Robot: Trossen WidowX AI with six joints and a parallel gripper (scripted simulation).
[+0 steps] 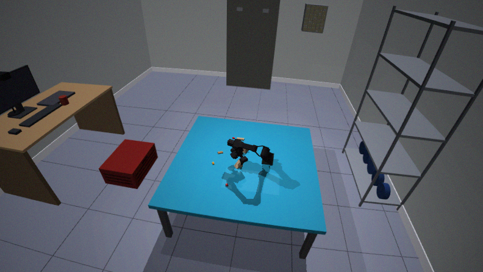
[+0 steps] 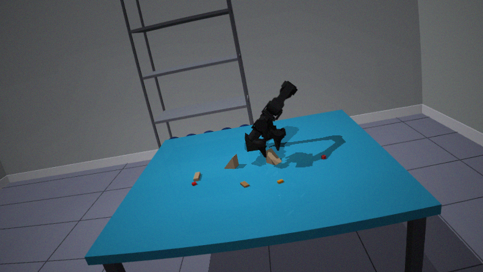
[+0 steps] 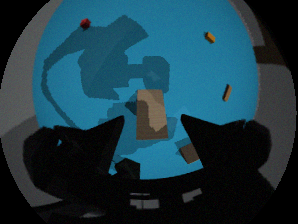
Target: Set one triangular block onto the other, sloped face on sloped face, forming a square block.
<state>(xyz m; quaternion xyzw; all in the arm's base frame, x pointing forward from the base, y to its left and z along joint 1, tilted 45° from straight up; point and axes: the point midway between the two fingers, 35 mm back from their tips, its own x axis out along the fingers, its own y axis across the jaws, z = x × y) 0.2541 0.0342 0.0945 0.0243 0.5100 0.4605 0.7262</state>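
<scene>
The triangular block is 3 cm below my gripper tip, 1 cm to the right of it and 1 cm behind it. The rest, counted from my gripper tip: red cube (24 cm to the left, 7 cm ahead, 4 cm below); brown piece (19 cm ahead, 15 cm to the right, 4 cm below); orange piece (23 cm ahead, 4 cm below, 1 cm to the left).
</scene>
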